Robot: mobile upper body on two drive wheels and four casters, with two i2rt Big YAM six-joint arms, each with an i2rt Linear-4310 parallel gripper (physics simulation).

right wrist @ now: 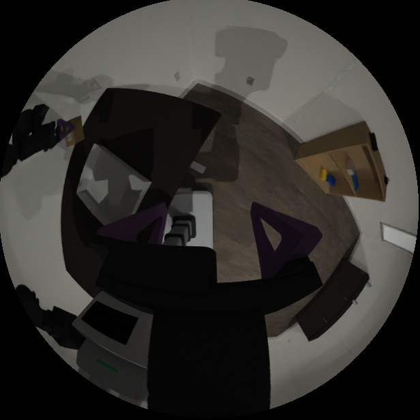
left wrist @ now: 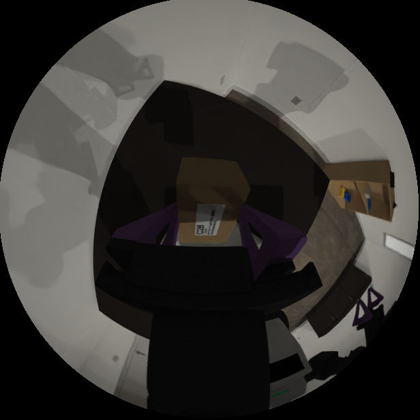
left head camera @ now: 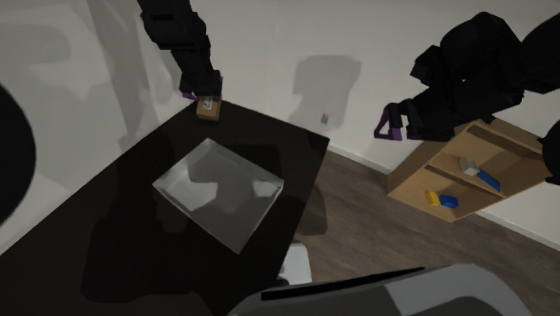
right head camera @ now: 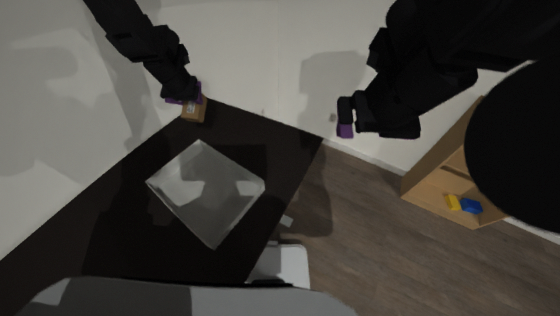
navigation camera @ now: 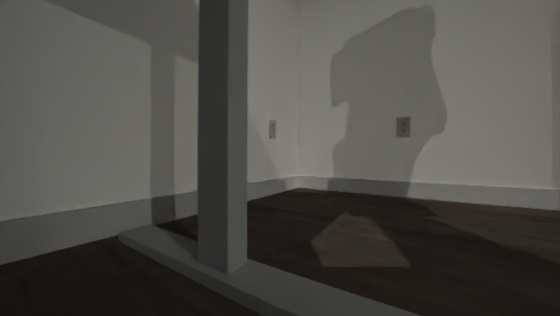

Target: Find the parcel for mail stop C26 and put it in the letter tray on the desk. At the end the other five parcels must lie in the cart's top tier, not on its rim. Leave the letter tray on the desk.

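Frame: origin at the left arm's base, x left, y ahead, z down, level; metres.
Seen in the pictures: left gripper, between the fingertips: (left head camera: 209, 99) (right head camera: 193, 103); right gripper, between the fingertips: (left head camera: 391, 135) (right head camera: 358, 133).
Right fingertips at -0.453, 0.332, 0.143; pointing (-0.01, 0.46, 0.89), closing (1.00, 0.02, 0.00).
Offsets run from my right fingertips to a thing's middle, as dx, dy, dz. "*": to the spot under its first point. Level surfaces: height alone.
A brown box parcel {+0.450, +0.248, +0.100} (left head camera: 208, 111) (right head camera: 195, 112) (left wrist: 212, 185) (right wrist: 76, 131) has a white label that seems to read C26, the last character blurred. My left gripper (left head camera: 204, 97) (right head camera: 187, 100) (left wrist: 208, 206) is shut on it and holds it above the far corner of the dark desk {dz +0.317} (left head camera: 140, 215) (right head camera: 120, 215) (left wrist: 210, 125) (right wrist: 165, 110). The grey letter tray {+0.424, +0.045, +0.285} (left head camera: 230, 220) (right head camera: 210, 215) (right wrist: 115, 190) sits on the desk, nearer than the parcel; the left wrist view mostly hides it. My right gripper (left head camera: 402, 128) (right head camera: 356, 124) (right wrist: 208, 206) is open and empty, right of the desk. The cart and other parcels do not show.
A wooden shelf unit (left head camera: 415, 162) (right head camera: 435, 150) (left wrist: 357, 171) (right wrist: 335, 142) with blue, yellow and white items stands right by the wall. A dark cabinet (left wrist: 340, 300) (right wrist: 332, 300) stands at lower right in the wrist views. A grey desk leg {* +0.348, +0.354, +1.031} (navigation camera: 215, 150) stands close in the navigation view.
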